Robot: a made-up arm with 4 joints. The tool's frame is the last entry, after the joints.
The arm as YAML. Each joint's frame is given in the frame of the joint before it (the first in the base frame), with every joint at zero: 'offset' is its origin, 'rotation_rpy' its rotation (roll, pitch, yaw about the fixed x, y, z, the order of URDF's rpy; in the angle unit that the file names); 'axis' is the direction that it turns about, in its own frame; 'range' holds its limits. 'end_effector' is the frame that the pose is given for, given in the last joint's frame.
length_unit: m
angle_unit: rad
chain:
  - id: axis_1
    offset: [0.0, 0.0, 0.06]
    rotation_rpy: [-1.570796, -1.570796, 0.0]
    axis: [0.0, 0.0, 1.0]
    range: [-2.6, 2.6]
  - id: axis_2
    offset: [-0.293, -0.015, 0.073]
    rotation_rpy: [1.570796, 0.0, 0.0]
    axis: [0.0, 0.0, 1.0]
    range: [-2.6, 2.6]
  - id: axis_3
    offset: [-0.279, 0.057, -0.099]
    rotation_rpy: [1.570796, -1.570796, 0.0]
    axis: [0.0, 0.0, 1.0]
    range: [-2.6, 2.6]
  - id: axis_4
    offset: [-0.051, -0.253, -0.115]
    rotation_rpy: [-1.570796, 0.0, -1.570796]
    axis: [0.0, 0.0, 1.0]
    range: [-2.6, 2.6]
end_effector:
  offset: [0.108, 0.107, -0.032]
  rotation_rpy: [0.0, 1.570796, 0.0]
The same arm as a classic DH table. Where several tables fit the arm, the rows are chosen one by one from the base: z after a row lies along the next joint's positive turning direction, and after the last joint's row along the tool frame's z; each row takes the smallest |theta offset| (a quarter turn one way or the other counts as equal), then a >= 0, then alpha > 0; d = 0 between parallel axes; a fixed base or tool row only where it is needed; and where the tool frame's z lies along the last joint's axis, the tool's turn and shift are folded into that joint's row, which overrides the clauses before.
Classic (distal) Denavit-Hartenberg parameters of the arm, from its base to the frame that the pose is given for. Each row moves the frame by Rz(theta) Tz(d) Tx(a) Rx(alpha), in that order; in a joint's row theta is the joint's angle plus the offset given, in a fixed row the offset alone. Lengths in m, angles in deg.
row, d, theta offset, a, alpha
base (fixed), 0.06, 0, 0, -90
axis_1, 0.073, 90, 0.293, -90
axis_2, -0.084, 0, 0.279, -90
axis_3, -0.172, 0, -0.253, 90
axis_4, -0.083, -90, 0.107, 90
tool (fixed), 0.108, -90, 0, 0
Joint limits (deg, base to tool): -148.97..148.97 -148.97..148.97 -148.97..148.97 -148.97..148.97

